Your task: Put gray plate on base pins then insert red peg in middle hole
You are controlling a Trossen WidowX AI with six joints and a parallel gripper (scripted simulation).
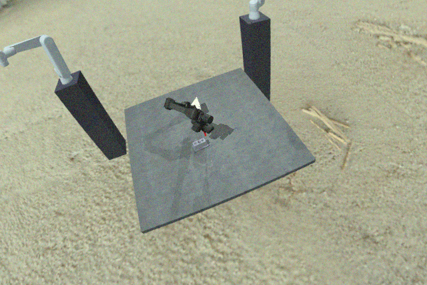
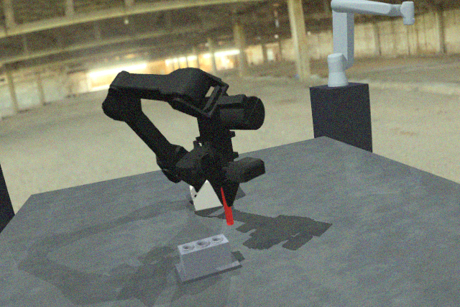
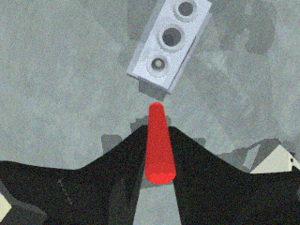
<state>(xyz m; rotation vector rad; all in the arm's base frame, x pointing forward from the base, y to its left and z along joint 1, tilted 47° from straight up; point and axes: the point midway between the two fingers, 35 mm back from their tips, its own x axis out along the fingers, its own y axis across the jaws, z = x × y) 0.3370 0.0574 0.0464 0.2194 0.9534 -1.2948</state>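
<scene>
Now: gripper tip 20 mm short of the gray plate, 60 mm to the left of it and 70 mm above it. From my gripper tip the other things lie so: red peg right at my gripper tip; base 20 mm ahead, 60 mm to the right, 110 mm below.
</scene>
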